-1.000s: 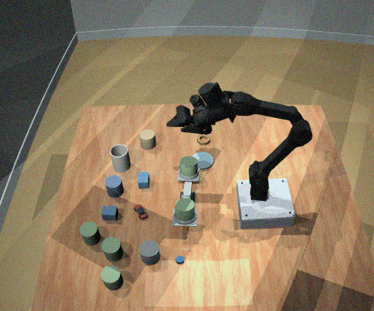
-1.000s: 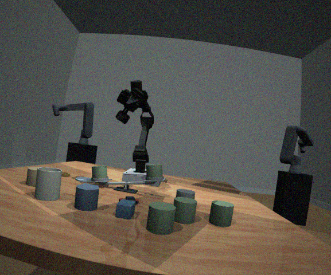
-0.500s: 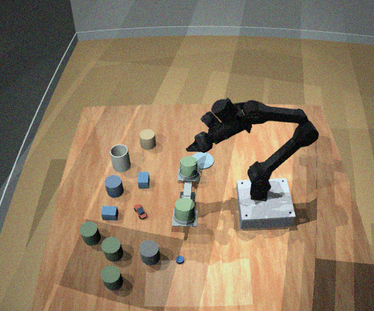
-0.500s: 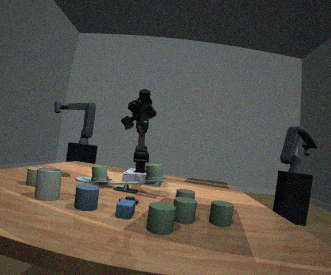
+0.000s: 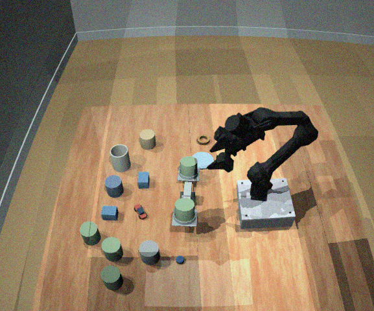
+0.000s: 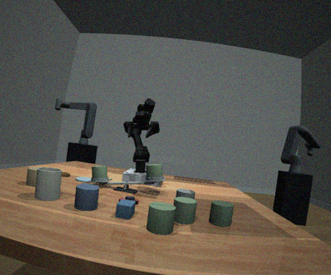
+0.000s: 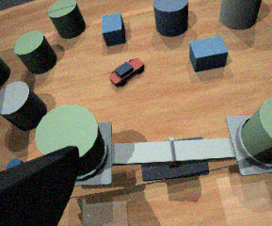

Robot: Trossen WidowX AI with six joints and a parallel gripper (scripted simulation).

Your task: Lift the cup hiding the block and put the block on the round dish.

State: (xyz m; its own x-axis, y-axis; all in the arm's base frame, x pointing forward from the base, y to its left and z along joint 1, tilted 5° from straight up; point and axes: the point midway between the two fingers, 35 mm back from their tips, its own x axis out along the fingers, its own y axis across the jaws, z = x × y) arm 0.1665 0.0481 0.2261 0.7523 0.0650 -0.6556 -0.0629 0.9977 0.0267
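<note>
My gripper tip is 21 cm above the pale green block, 12 cm to the left of it and 10 cm short of it. Round my gripper tip: balance 23 cm below, 9 cm ahead, 1 cm to the left; then round dish 25 cm below, 23 cm to the right, 6 cm ahead; then balance beam 21 cm below, 8 cm ahead, 1 cm to the left.
</note>
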